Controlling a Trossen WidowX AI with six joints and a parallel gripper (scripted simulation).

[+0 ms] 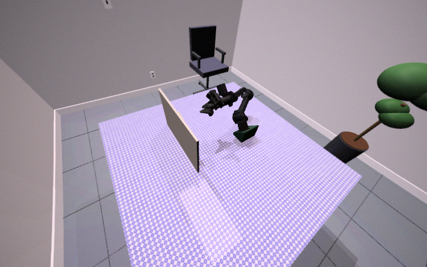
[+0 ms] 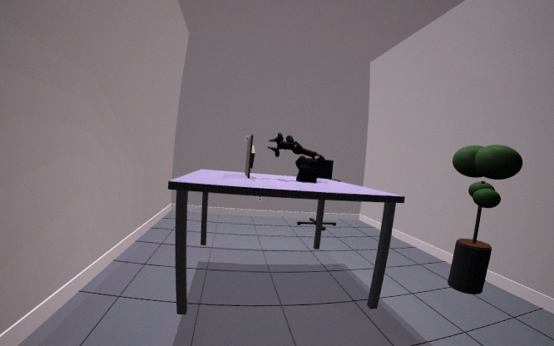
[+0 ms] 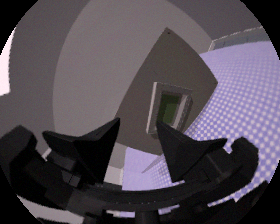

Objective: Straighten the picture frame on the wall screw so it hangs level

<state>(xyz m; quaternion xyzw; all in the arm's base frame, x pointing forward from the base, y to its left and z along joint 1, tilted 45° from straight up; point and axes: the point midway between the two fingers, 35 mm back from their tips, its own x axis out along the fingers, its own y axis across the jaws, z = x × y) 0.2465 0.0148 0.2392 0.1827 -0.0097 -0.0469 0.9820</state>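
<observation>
The picture frame lies 130 mm ahead of my gripper tip, 30 mm to the right of it and 110 mm below it. From my gripper tip the other things lie so: wall panel 140 mm ahead, 30 mm to the right, 120 mm below.
</observation>
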